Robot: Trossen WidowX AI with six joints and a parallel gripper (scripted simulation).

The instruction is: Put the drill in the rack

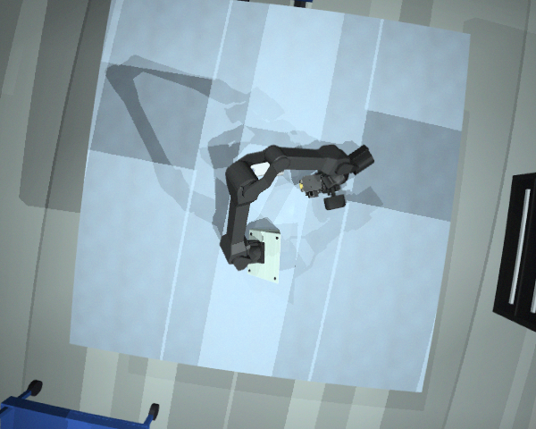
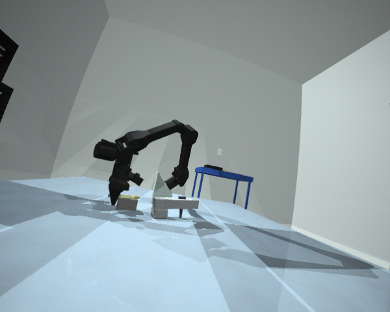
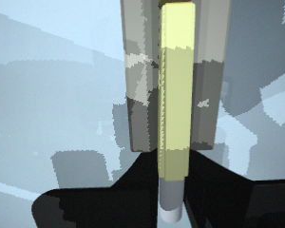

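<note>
The rack lies 10 mm behind my gripper tip, 50 mm to the left of it and 10 mm above it. The rest, counted from my gripper tip: pale block fixture (30 mm ahead, 230 mm to the left, 40 mm above); then dark blue key (20 mm ahead, 250 mm to the left, 40 mm above).
</note>
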